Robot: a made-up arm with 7 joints. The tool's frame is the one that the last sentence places.
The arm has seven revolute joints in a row. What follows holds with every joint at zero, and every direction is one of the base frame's.
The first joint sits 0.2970 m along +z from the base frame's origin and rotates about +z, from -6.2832 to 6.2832 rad.
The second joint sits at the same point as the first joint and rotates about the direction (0, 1, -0.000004), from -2.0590 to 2.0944 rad.
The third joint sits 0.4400 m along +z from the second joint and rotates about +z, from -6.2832 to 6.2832 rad.
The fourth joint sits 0.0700 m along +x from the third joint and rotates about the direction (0, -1, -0.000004), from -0.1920 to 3.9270 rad.
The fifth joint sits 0.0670 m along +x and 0.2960 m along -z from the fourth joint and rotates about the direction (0, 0.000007, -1), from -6.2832 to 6.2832 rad.
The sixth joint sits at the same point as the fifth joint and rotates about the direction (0, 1, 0.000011), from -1.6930 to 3.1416 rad.
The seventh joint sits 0.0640 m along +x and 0.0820 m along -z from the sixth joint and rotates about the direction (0, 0.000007, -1), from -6.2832 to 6.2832 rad.
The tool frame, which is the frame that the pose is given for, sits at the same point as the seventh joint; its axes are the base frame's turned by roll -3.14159, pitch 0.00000 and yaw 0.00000 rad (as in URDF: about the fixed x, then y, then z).
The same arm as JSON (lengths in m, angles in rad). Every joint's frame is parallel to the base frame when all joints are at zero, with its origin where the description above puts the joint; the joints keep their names.
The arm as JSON. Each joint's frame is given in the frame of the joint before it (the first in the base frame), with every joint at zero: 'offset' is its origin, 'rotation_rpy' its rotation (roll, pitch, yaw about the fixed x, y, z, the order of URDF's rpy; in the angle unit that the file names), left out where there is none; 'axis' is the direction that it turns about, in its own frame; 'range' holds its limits. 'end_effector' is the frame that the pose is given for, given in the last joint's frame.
{"length_unit": "m", "angle_unit": "rad", "chain": [{"id": "joint 1", "offset": [0.0, 0.0, 0.297], "axis": [0.0, 0.0, 1.0], "range": [-6.2832, 6.2832]}, {"id": "joint 2", "offset": [0.0, 0.0, 0.0], "axis": [0.0, 1.0, 0.0], "range": [-2.059, 2.0944]}, {"id": "joint 3", "offset": [0.0, 0.0, 0.44], "axis": [0.0, 0.0, 1.0], "range": [-6.2832, 6.2832]}, {"id": "joint 4", "offset": [0.07, 0.0, 0.0], "axis": [0.0, -1.0, 0.0], "range": [-0.192, 3.927]}, {"id": "joint 5", "offset": [0.067, 0.0, -0.296], "axis": [0.0, 0.0, -1.0], "range": [-6.2832, 6.2832]}, {"id": "joint 6", "offset": [0.0, 0.0, 0.0], "axis": [0.0, 1.0, 0.0], "range": [-1.693, 3.1416]}, {"id": "joint 7", "offset": [0.064, 0.0, -0.082], "axis": [0.0, 0.0, -1.0], "range": [-6.2832, 6.2832]}], "end_effector": {"offset": [0.0, 0.0, 0.0], "rotation_rpy": [-3.1416, 0.0, 0.0]}}
